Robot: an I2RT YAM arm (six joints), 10 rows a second.
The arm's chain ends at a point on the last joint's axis. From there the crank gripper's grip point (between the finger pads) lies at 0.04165 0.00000 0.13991 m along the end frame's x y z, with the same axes.
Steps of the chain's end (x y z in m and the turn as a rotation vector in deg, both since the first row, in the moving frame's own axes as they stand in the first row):
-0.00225, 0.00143, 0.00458, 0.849, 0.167, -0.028
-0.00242, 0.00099, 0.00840, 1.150, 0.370, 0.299
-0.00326, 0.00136, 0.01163, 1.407, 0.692, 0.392
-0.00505, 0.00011, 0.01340, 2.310, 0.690, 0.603
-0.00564, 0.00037, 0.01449, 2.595, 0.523, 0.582
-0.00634, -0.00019, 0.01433, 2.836, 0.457, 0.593
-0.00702, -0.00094, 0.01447, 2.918, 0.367, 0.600
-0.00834, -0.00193, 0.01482, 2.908, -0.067, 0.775
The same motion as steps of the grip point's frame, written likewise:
-0.00184, -0.00066, 0.00444, 0.849, 0.167, -0.028
-0.00151, -0.00160, 0.00810, 1.150, 0.370, 0.299
-0.00156, -0.00178, 0.01108, 1.407, 0.692, 0.392
-0.00334, -0.00507, 0.01278, 2.310, 0.690, 0.603
-0.00434, -0.00553, 0.01397, 2.595, 0.523, 0.582
-0.00519, -0.00667, 0.01383, 2.836, 0.457, 0.593
-0.00609, -0.00761, 0.01403, 2.918, 0.367, 0.600
-0.00846, -0.00847, 0.01470, 2.908, -0.067, 0.775

